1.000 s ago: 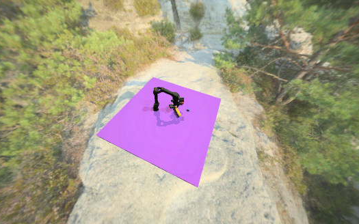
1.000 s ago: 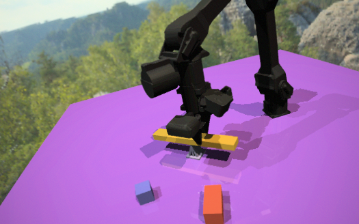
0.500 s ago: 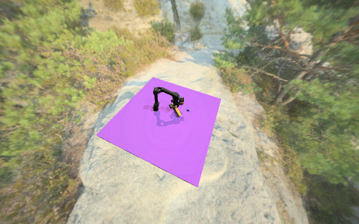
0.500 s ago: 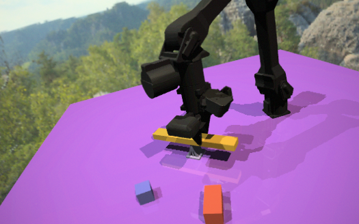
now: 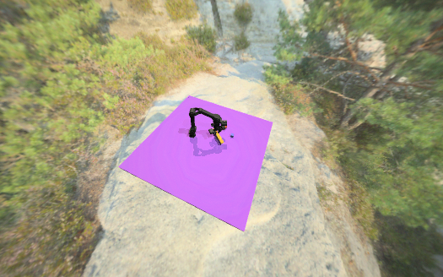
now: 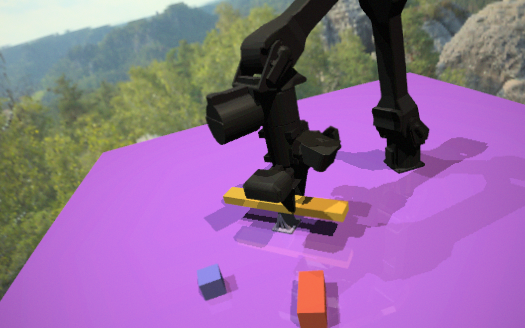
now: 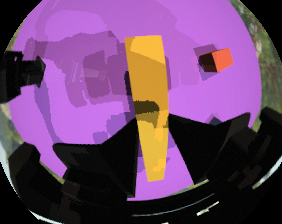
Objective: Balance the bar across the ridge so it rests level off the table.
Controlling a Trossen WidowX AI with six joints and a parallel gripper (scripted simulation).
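The yellow bar lies 20 mm to the right of my gripper tip and 20 mm ahead of it. Round my gripper tip: orange block (160 mm to the left, 30 mm below, 30 mm ahead); blue cube (160 mm ahead, 80 mm to the left, 30 mm below).
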